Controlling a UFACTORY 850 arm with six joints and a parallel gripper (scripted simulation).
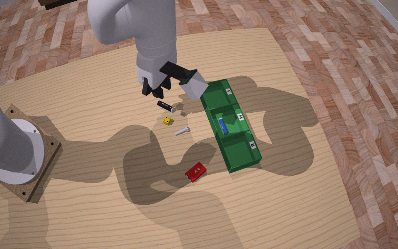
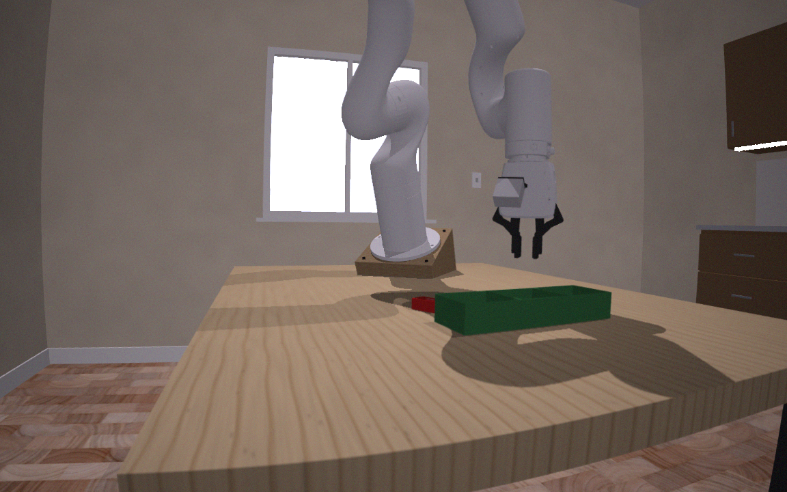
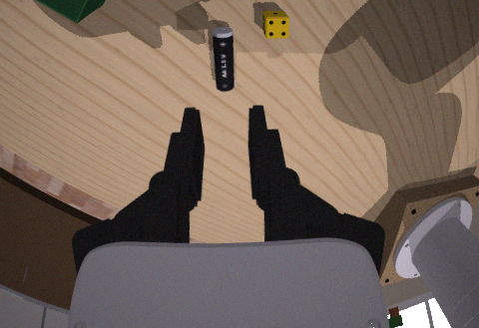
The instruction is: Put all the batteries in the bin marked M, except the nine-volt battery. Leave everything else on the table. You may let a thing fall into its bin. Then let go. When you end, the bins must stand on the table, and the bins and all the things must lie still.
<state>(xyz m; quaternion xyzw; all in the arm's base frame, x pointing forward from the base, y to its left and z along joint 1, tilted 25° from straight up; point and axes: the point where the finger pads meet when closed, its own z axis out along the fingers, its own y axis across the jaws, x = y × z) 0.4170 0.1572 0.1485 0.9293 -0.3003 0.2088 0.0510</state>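
The black battery is 90 mm below my hand. Also, from my hand: yellow die (50 mm to the right, 90 mm below); then white bolt (40 mm ahead, 80 mm to the right, 90 mm below); then blue battery (150 mm ahead, 90 mm to the right, 80 mm below).
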